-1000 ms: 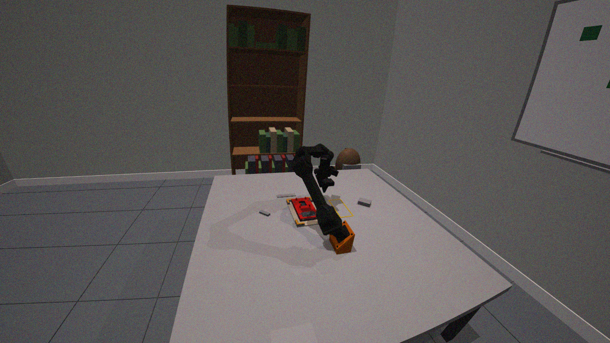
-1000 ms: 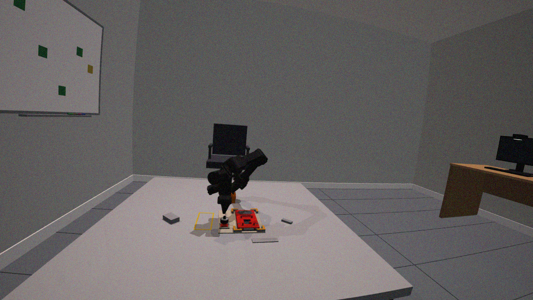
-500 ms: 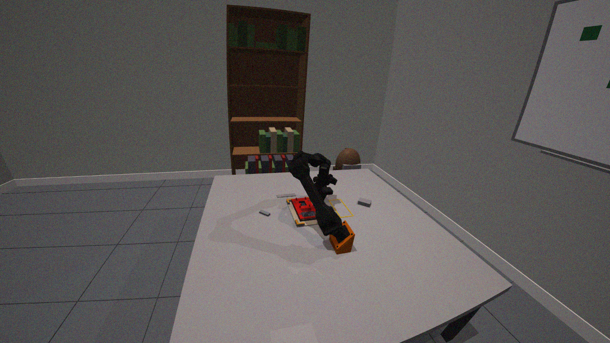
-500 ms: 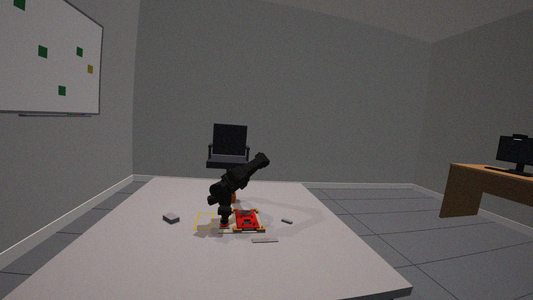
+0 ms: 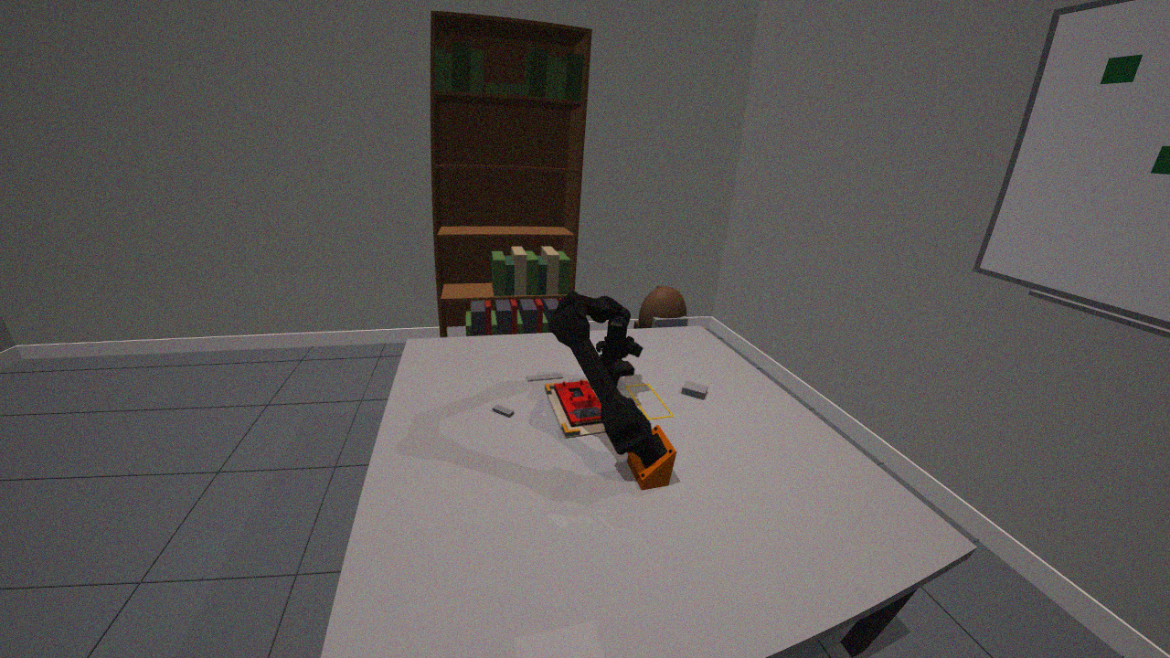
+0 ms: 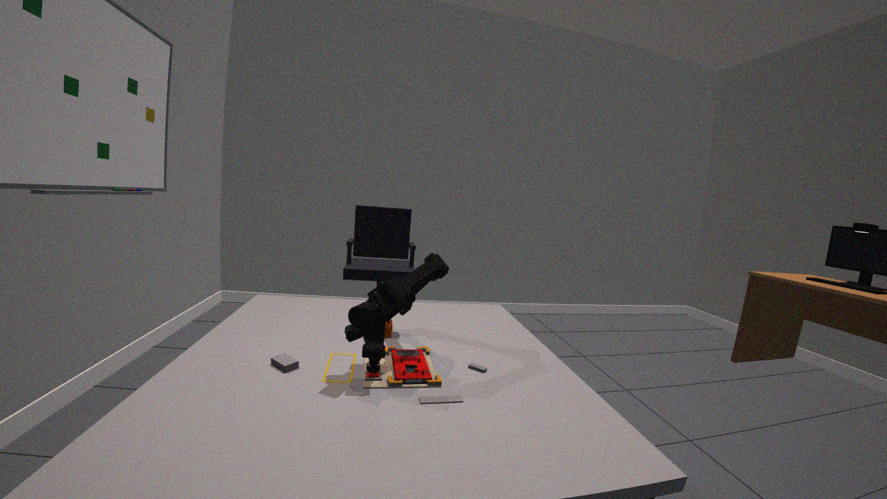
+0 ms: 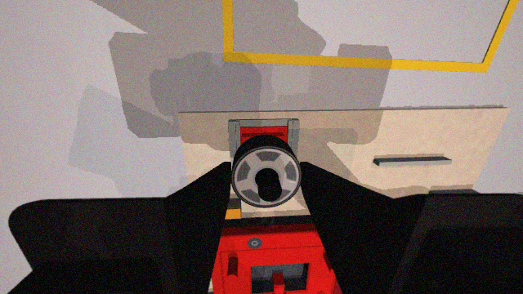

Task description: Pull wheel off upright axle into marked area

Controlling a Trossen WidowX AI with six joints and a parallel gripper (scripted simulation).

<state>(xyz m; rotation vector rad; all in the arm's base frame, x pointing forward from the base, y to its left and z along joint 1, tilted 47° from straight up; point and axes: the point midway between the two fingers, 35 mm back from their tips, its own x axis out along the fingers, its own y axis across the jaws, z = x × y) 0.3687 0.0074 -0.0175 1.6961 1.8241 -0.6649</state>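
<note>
Now: gripper tip right at the upright axle. The rest, counted from my gripper tip: wheel (right at my gripper tip).
</note>
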